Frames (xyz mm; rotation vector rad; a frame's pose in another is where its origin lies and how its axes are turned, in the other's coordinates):
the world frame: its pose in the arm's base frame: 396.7 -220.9 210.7 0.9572 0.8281 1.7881
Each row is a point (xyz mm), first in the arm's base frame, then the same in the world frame.
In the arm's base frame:
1: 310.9 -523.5 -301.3
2: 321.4 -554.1 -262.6
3: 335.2 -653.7 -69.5
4: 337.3 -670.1 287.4
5: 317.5 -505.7 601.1
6: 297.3 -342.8 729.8
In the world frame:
1: -387.2 -289.8 -356.6
2: -408.6 -250.5 -333.2
3: -455.1 -57.8 -243.1
4: -379.5 248.1 -74.9
5: -141.5 462.3 77.7
6: 47.9 521.2 142.4

